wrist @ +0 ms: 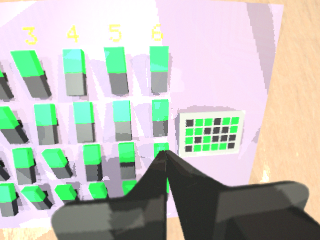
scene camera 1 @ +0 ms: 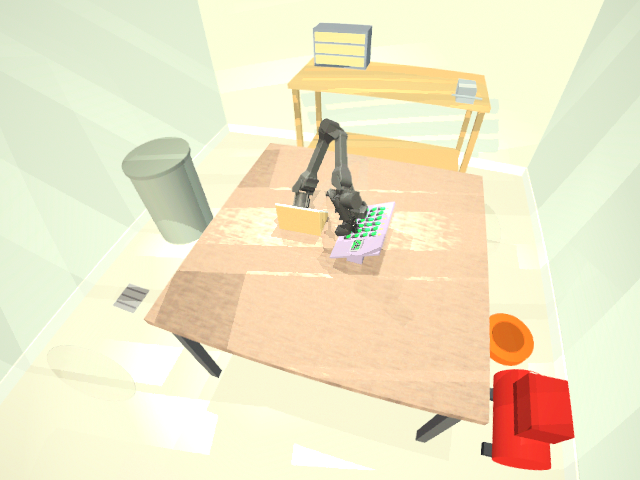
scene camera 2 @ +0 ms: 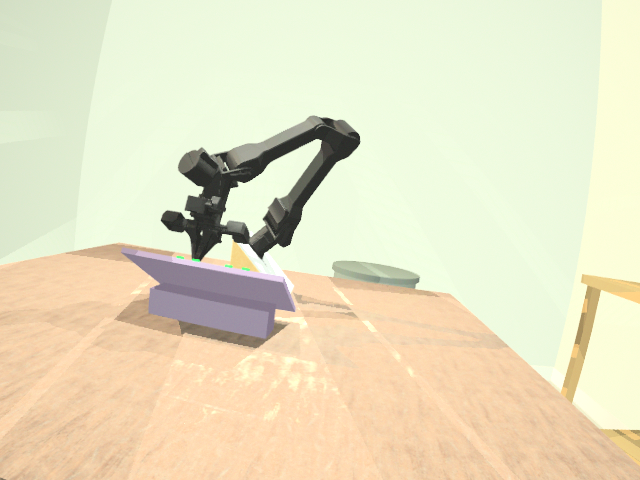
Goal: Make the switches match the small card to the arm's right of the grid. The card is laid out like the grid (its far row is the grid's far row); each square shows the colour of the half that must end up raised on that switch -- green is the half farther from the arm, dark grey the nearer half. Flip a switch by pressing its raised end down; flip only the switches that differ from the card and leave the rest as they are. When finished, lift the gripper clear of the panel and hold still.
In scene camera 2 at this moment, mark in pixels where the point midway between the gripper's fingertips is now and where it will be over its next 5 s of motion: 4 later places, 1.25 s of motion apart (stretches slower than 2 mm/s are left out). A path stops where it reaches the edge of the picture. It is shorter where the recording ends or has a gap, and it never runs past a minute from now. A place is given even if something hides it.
My gripper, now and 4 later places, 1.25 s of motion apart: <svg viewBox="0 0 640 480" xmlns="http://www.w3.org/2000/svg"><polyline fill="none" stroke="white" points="194,265 193,271 198,254 200,268 199,276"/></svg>
